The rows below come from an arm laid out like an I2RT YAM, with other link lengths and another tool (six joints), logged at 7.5 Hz.
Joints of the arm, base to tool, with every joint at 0 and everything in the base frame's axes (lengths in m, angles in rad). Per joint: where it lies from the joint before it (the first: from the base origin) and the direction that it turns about. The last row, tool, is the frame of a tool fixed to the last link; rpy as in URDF.
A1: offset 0 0 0.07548 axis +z
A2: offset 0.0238 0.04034 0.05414 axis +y
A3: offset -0.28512 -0.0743 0 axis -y
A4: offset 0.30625 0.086 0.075 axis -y
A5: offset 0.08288 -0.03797 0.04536 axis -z
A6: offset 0.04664 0 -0.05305 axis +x
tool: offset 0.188 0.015 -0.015 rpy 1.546 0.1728 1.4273
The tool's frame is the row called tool.
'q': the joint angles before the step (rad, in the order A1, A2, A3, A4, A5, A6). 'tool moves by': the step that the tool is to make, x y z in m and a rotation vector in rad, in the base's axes. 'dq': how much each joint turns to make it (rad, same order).
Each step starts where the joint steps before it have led.
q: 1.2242 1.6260 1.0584 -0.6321 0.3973 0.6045
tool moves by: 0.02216 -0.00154 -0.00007 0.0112 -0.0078 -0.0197
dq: -0.0522 0.0107 0.0046 0.0323 -0.0092 -0.0339
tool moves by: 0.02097 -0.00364 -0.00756 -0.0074 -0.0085 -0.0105
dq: -0.0475 0.0276 0.0015 0.0383 -0.0046 -0.0413
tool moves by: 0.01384 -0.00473 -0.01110 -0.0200 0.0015 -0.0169
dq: -0.0307 0.0384 0.0093 0.0168 0.0015 -0.0169
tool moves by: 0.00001 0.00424 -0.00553 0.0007 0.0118 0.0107
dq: -0.0032 0.0199 0.0076 0.0109 -0.0153 -0.0093
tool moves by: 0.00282 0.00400 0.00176 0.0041 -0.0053 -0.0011
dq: 0.0001 0.0092 0.0138 0.0015 0.0030 0.0000
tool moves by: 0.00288 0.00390 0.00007 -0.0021 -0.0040 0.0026
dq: -0.0001 0.0153 0.0169 0.0001 0.0031 -0.0045
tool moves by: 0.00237 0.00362 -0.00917 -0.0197 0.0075 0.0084
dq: -0.0015 0.0414 0.0245 -0.0001 -0.0015 -0.0108
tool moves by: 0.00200 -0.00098 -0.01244 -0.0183 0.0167 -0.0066
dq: -0.0076 0.0384 0.0138 0.0000 -0.0062 0.0015
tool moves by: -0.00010 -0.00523 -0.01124 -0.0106 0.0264 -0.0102
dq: -0.0138 0.0200 -0.0030 0.0000 -0.0183 0.0031
